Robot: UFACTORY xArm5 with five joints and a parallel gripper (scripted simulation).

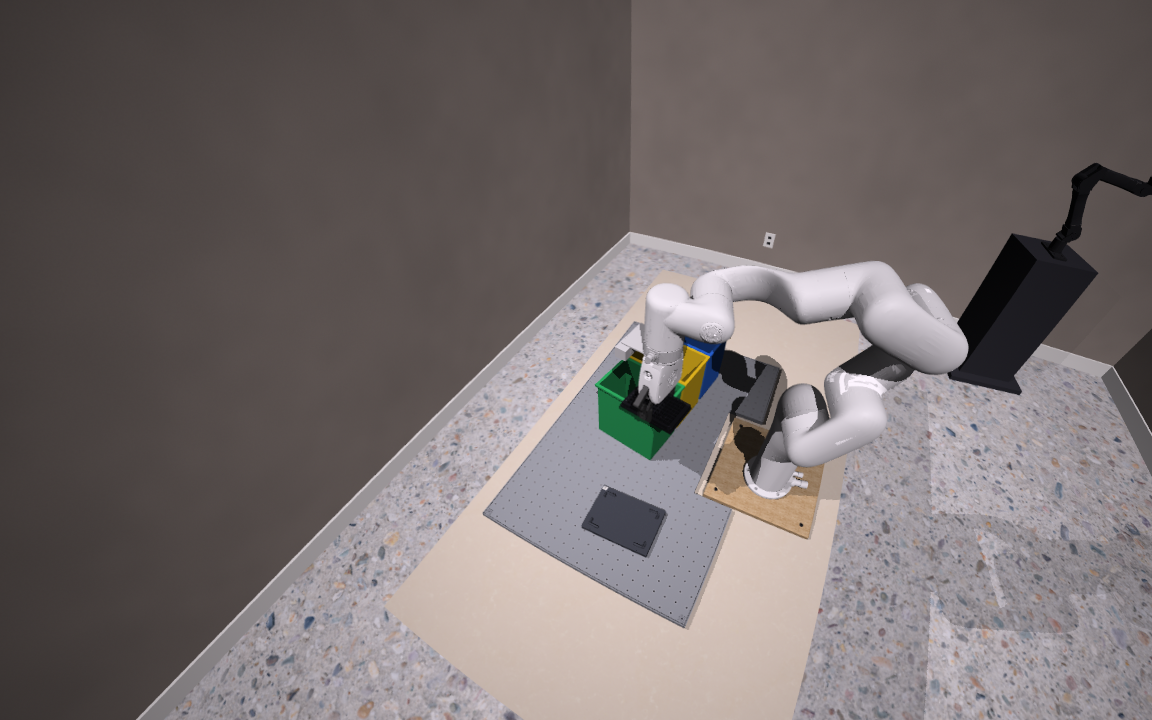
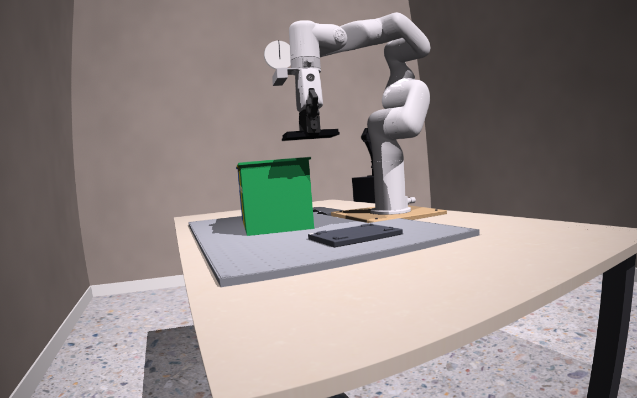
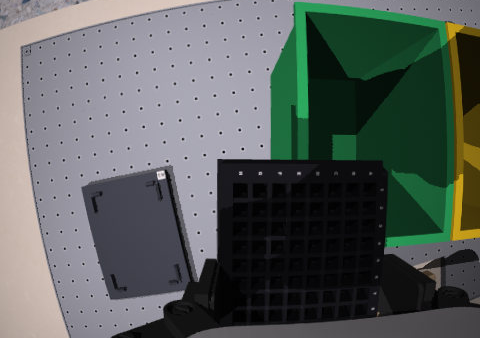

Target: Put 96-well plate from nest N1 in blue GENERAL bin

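Right now my hand is 350 mm to the left of the blue bin, 160 mm above it and 20 mm past it. Round my hand: black 96-well plate 10 mm below; then green bin 160 mm below, 100 mm to the right, 60 mm ahead; then yellow bin 220 mm to the right, 160 mm below, 20 mm ahead.
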